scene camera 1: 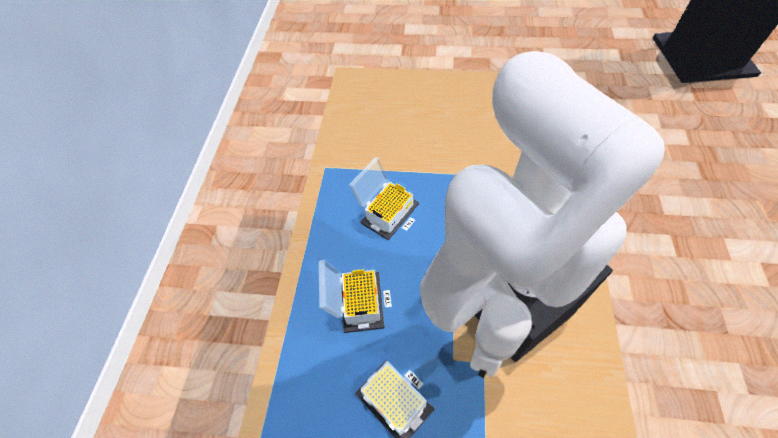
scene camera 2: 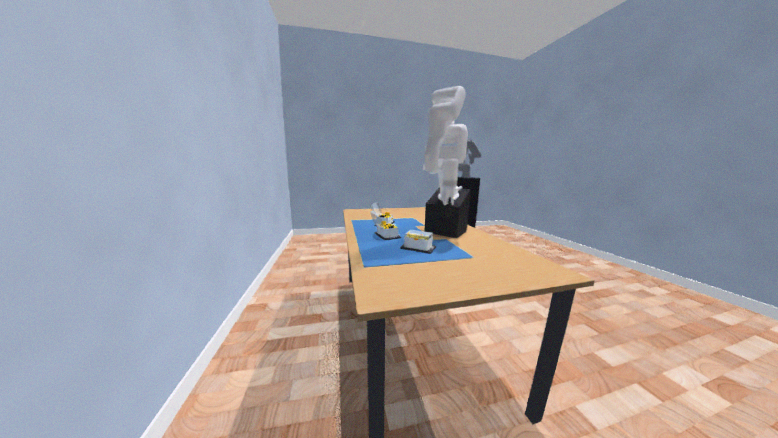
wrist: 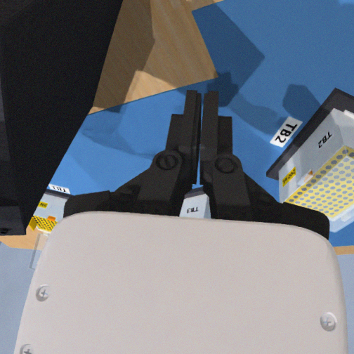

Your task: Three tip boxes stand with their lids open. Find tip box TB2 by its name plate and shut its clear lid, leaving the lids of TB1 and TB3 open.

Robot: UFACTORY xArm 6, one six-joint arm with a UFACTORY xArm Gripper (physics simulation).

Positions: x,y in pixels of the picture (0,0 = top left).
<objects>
A clear lid (scene camera 1: 330,286): 1.08 m from the lens. A clear lid (scene camera 1: 372,178) is 1.23 m from the lens. A clear lid (scene camera 1: 392,394) is 1.00 m from the lens.
</objects>
